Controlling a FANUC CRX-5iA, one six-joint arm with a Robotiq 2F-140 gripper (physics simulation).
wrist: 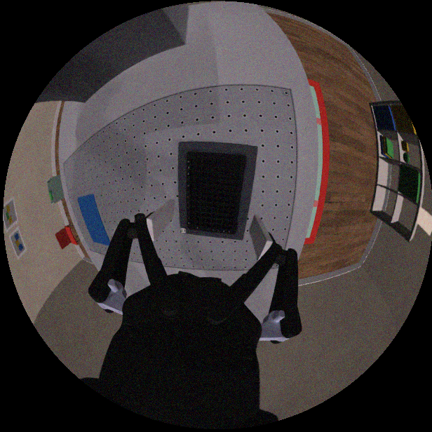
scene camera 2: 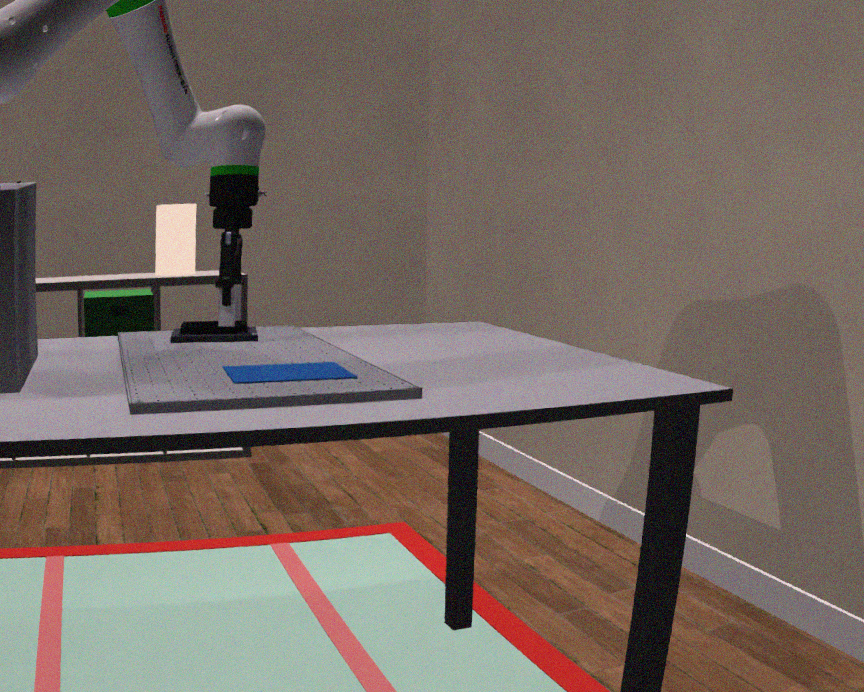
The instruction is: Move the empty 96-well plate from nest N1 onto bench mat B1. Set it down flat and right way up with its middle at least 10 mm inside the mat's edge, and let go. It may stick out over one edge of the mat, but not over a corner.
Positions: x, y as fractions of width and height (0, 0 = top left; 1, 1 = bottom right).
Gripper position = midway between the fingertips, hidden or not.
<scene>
gripper: wrist 0.49, 0.50; scene camera 2 0.27, 0.47
black 96-well plate: wrist 0.50, 0.42; scene camera 2 0.24, 0.47
</scene>
